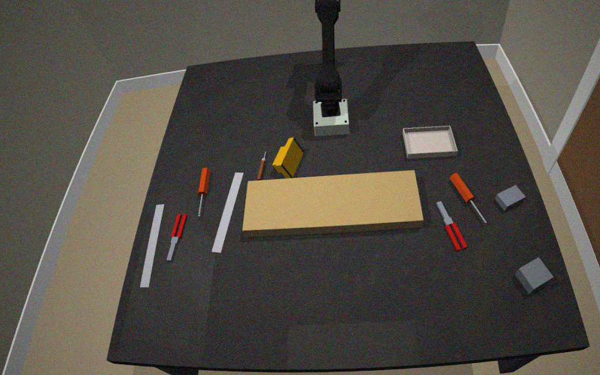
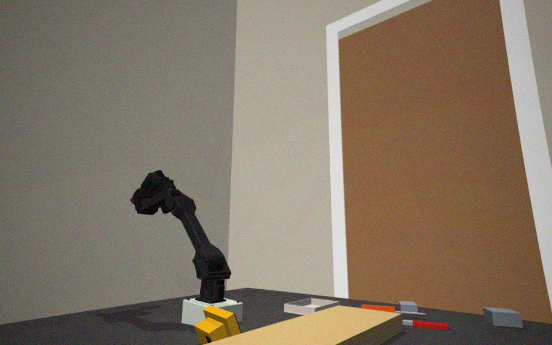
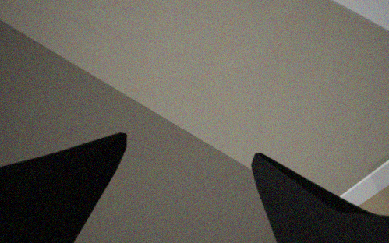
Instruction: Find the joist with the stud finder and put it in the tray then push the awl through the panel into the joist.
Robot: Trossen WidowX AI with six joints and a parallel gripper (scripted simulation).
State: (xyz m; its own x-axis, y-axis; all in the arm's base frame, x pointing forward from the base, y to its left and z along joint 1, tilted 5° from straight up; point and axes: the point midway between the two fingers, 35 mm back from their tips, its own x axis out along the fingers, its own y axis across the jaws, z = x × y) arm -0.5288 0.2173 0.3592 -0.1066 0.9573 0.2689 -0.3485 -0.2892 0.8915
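Right now my gripper tip is 69 cm short of the yellow stud finder, 44 cm to the left of it and 44 cm above it. Also, from my gripper tip: white tray: 67 cm ahead, 6 cm to the left, 45 cm below; then awl: 67 cm ahead, 50 cm to the right, 45 cm below.
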